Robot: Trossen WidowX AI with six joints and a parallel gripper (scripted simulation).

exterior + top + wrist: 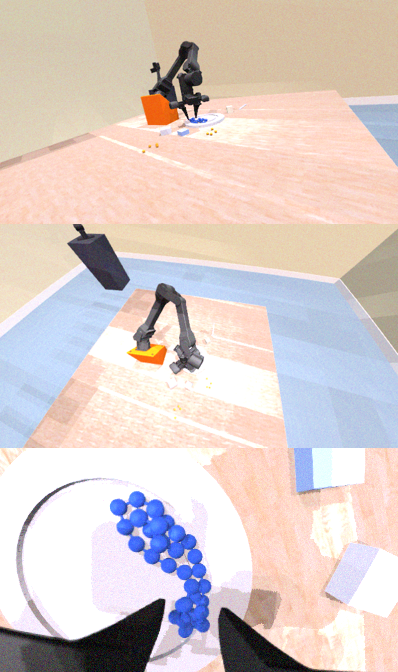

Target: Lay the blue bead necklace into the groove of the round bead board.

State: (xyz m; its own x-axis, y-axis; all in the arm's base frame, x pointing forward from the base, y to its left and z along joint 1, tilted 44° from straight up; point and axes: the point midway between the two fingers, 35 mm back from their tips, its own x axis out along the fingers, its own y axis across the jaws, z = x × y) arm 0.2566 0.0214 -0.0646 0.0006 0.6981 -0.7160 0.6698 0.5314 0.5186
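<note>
Now: gripper tip 4 cm to the right of the round white bead board, 4 cm short of it and 2 cm above it. The rest, counted from my gripper tip: white block (12 cm to the right, 6 cm behind, 1 cm below); then light blue cube (12 cm to the right, 3 cm ahead, 2 cm below); then beige cube (18 cm to the left, 12 cm ahead, 1 cm below).
</note>
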